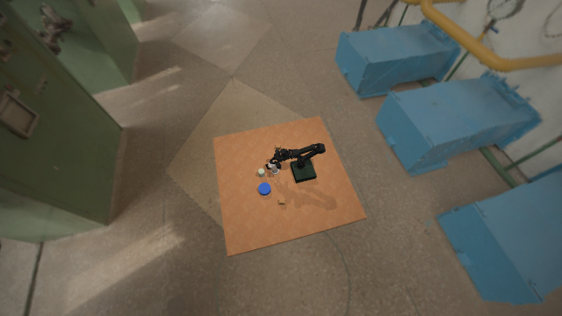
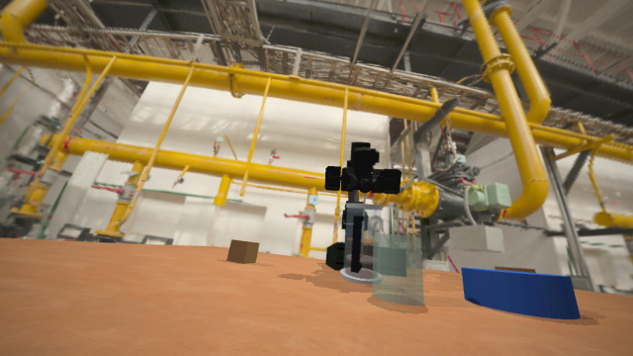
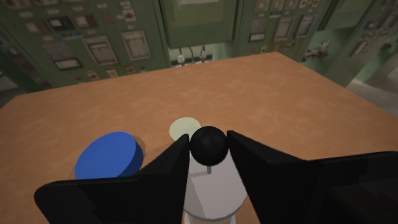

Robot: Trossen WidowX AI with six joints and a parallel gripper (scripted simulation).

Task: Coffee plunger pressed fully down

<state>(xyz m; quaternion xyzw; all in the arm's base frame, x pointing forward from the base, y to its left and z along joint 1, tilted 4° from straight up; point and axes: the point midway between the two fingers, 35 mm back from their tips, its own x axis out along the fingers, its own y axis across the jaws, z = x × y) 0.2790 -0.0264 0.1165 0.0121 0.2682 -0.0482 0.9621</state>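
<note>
Right now my gripper tip is 10 cm above the coffee press and 1 cm past it.
</note>
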